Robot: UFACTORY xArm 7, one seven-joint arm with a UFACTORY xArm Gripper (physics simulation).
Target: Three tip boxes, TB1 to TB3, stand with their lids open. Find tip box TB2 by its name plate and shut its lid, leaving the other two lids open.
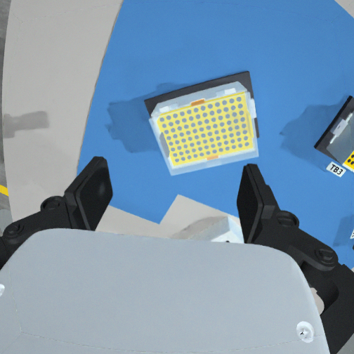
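A tip box (206, 131) with a yellow rack of grey-looking holes sits on the blue mat in the upper middle. Its clear lid (215, 164) lies over the rack and looks shut; no name plate shows on this box. A box with the name plate TB3 (336, 169) is cut off by the right edge; its clear lid (341, 131) looks raised, and a corner of its yellow rack shows. No plate reading TB2 shows. My gripper (173, 179) is open wide and empty, with its fingers apart on the near side of the middle box, seen from above.
The blue mat (165, 35) lies on a light grey-beige surface (47, 60). A dark panel (200, 86) stands out behind the middle box. A whitish object (222, 230) shows partly between the fingers, near the gripper body. Part of another white label is cut off at the right edge, below TB3.
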